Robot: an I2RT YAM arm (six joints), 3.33 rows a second.
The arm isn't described. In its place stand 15 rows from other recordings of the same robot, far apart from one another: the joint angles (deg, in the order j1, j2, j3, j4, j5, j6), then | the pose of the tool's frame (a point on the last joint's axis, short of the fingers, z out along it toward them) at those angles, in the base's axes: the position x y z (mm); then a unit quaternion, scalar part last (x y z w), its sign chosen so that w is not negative.
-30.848 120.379 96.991 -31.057 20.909 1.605 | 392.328 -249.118 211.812 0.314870 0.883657 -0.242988 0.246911
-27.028 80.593 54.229 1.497 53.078 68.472 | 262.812 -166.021 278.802 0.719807 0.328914 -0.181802 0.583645
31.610 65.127 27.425 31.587 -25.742 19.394 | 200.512 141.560 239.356 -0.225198 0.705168 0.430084 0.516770
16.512 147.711 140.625 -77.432 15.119 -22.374 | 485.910 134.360 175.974 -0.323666 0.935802 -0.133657 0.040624
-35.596 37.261 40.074 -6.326 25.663 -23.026 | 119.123 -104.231 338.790 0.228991 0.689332 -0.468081 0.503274
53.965 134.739 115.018 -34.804 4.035 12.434 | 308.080 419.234 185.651 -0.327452 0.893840 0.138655 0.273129
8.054 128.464 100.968 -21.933 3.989 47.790 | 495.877 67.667 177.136 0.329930 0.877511 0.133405 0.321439
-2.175 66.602 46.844 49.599 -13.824 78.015 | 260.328 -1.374 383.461 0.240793 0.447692 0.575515 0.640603
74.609 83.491 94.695 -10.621 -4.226 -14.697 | 84.587 317.166 483.374 -0.512732 0.481697 0.377107 0.602382
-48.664 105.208 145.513 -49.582 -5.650 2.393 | 230.677 -256.935 554.851 0.299179 0.700503 -0.219606 0.609558
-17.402 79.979 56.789 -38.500 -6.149 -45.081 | 263.337 -78.538 235.839 -0.244342 0.936996 -0.082186 0.235756
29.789 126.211 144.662 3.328 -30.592 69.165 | 413.257 257.446 499.790 -0.023415 0.582889 0.703198 0.406455
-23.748 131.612 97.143 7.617 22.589 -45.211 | 476.509 -224.589 173.418 -0.054815 0.839948 -0.428222 0.328798
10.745 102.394 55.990 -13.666 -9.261 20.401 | 336.422 69.673 140.709 0.060272 0.961268 0.144228 0.226999
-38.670 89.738 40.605 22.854 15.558 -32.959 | 245.105 -208.385 183.534 0.113280 0.836916 -0.399260 0.356835
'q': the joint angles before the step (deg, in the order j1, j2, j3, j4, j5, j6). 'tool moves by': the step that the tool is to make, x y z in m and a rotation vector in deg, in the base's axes. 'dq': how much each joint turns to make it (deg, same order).
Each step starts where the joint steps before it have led.
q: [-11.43, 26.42, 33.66, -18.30, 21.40, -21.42]
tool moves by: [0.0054, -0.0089, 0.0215, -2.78, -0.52, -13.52]
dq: [-0.08, 4.73, 4.64, 1.23, 13.70, -0.15]
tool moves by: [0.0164, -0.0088, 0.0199, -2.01, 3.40, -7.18]
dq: [-0.79, 7.37, 6.08, -0.50, 6.78, -1.81]
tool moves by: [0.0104, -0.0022, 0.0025, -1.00, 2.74, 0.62]
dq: [-0.03, 2.96, 1.46, 0.51, -0.30, -2.23]
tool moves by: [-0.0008, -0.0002, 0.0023, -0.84, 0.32, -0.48]
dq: [-0.03, -0.06, 0.30, 0.20, 0.63, -1.04]
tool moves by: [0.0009, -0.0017, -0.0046, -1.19, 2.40, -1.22]
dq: [-0.32, 0.25, -0.78, 0.29, 1.24, -1.97]
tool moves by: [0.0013, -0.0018, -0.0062, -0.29, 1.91, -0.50]
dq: [-0.49, 0.27, -0.97, 0.10, 0.17, -0.95]
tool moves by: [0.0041, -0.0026, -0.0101, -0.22, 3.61, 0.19]
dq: [-0.63, 1.00, -1.25, -0.04, -0.51, -1.69]
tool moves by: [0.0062, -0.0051, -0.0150, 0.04, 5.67, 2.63]
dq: [-1.70, 1.60, -1.79, 0.22, -3.69, -3.53]
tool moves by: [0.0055, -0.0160, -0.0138, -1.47, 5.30, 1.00]
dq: [-4.99, 2.46, -2.05, 3.62, -4.59, -6.14]
